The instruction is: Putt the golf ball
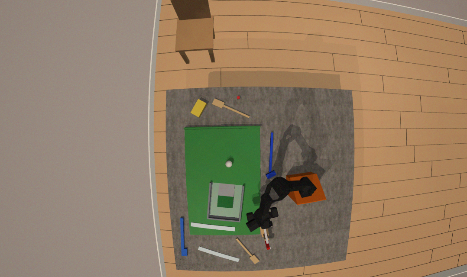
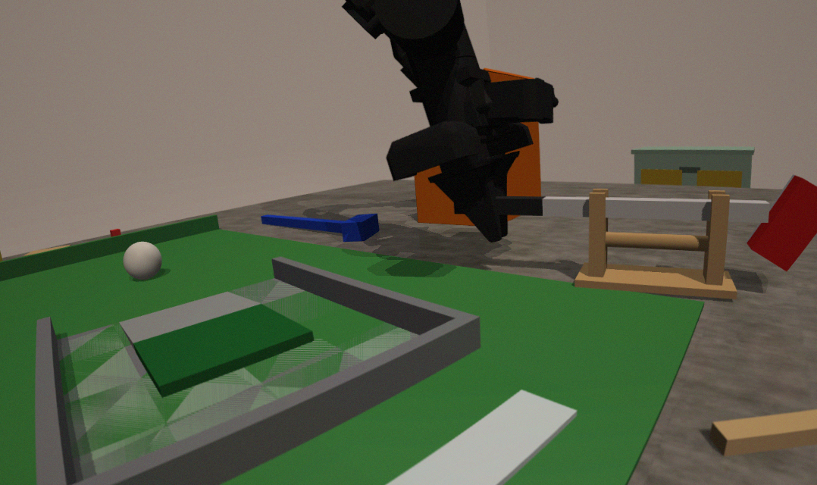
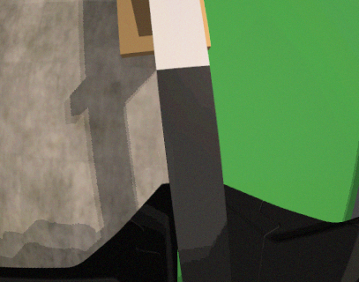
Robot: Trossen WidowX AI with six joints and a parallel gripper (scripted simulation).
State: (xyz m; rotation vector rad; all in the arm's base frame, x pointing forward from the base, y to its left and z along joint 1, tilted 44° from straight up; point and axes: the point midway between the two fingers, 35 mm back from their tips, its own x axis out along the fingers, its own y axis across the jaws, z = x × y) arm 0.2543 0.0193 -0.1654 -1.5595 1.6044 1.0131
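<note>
Right now the blue putter is 35 cm to the right of my gripper tip, 11 cm behind it and 2 cm below it. Also, from my gripper tip: wooden stand: 13 cm to the left, 1 cm behind; white golf ball: 35 cm to the right, 16 cm ahead, 1 cm below; green mat: 22 cm to the right, 21 cm ahead, 3 cm below.
</note>
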